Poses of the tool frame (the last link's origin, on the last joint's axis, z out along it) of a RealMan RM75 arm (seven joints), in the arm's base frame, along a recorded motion.
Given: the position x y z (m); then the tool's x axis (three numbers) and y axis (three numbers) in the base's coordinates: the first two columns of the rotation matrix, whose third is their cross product.
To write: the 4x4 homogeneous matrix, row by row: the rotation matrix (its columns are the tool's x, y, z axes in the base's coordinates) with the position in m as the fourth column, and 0 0 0 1 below. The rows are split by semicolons. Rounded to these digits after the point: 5 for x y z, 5 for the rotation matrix.
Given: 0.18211 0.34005 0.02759 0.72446 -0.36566 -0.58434 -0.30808 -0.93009 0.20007
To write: 0.72446 -0.30808 -0.61665 0.18211; -0.36566 -0.93009 0.03508 0.34005; -0.58434 0.20007 -0.78647 0.02759; 0 0 0 1
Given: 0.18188 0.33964 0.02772 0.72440 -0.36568 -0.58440 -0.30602 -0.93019 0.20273
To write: 0.72440 -0.30602 -0.61774 0.18188; -0.36568 -0.93019 0.03198 0.33964; -0.58440 0.20273 -0.78574 0.02772; 0 0 0 1
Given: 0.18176 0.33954 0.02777 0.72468 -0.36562 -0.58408 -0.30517 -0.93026 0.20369
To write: 0.72468 -0.30517 -0.61782 0.18176; -0.36562 -0.93026 0.03063 0.33954; -0.58408 0.20369 -0.78572 0.02777; 0 0 0 1
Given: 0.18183 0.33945 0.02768 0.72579 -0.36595 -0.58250 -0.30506 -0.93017 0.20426
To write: 0.72579 -0.30506 -0.61657 0.18183; -0.36595 -0.93017 0.02945 0.33945; -0.58250 0.20426 -0.78674 0.02768; 0 0 0 1
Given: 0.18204 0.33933 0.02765 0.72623 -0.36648 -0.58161 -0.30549 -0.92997 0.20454
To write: 0.72623 -0.30549 -0.61584 0.18204; -0.36648 -0.92997 0.02913 0.33933; -0.58161 0.20454 -0.78733 0.02765; 0 0 0 1
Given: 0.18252 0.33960 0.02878 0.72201 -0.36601 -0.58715 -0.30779 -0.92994 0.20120
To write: 0.72201 -0.30779 -0.61966 0.18252; -0.36601 -0.92994 0.03545 0.33960; -0.58715 0.20120 -0.78408 0.02878; 0 0 0 1
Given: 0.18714 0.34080 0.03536 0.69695 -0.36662 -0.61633 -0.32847 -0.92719 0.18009
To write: 0.69695 -0.32847 -0.63748 0.18714; -0.36662 -0.92719 0.07693 0.34080; -0.61633 0.18009 -0.76663 0.03536; 0 0 0 1
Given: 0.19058 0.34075 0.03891 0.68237 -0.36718 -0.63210 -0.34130 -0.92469 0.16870
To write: 0.68237 -0.34130 -0.64644 0.19058; -0.36718 -0.92469 0.10062 0.34075; -0.63210 0.16870 -0.75630 0.03891; 0 0 0 1
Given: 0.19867 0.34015 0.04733 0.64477 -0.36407 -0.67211 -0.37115 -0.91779 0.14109
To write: 0.64477 -0.37115 -0.66822 0.19867; -0.36407 -0.91779 0.15848 0.34015; -0.67211 0.14109 -0.72689 0.04733; 0 0 0 1
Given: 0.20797 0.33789 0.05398 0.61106 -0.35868 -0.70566 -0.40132 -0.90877 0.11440
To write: 0.61106 -0.40132 -0.68232 0.20797; -0.35868 -0.90877 0.21329 0.33789; -0.70566 0.11440 -0.69926 0.05398; 0 0 0 1
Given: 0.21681 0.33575 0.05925 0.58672 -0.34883 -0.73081 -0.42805 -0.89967 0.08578
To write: 0.58672 -0.42805 -0.68741 0.21681; -0.34883 -0.89967 0.26249 0.33575; -0.73081 0.08578 -0.67717 0.05925; 0 0 0 1
